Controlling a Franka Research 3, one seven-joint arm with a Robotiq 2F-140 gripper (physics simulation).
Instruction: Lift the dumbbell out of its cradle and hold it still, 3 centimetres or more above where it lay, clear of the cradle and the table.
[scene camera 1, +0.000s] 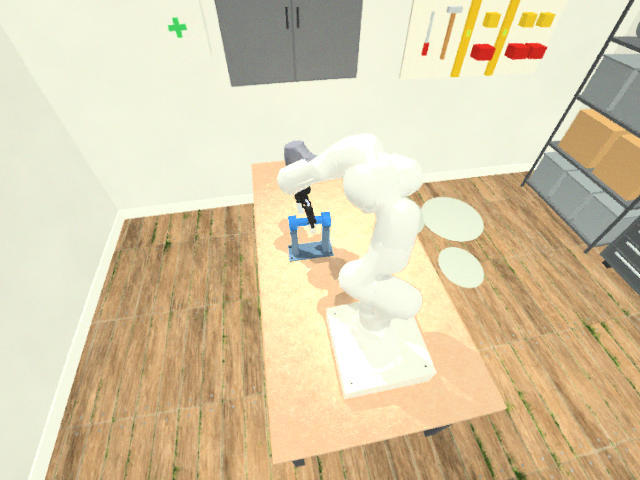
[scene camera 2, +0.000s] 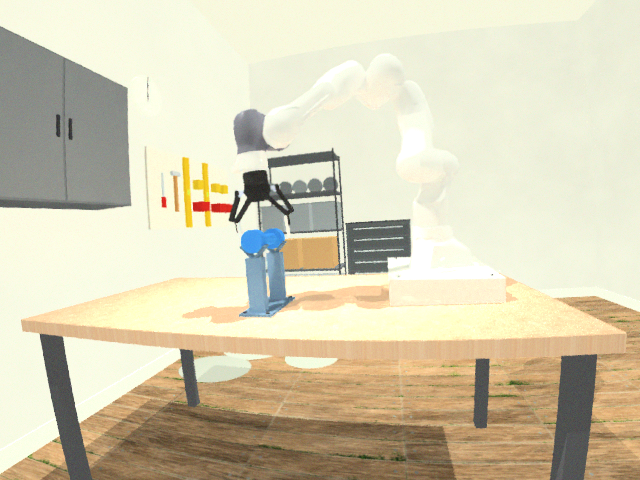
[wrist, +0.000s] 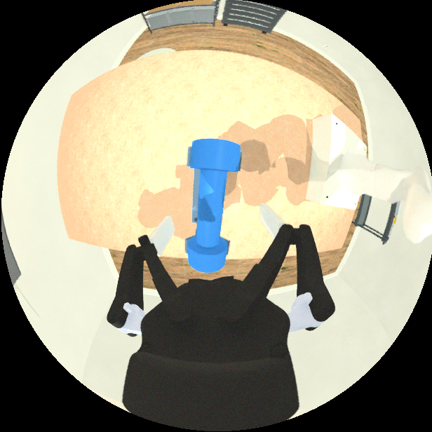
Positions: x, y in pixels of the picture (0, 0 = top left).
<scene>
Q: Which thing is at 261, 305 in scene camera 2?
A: A cradle.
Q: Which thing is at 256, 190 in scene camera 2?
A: My gripper.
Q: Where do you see a blue dumbbell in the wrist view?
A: At 206, 251
</scene>
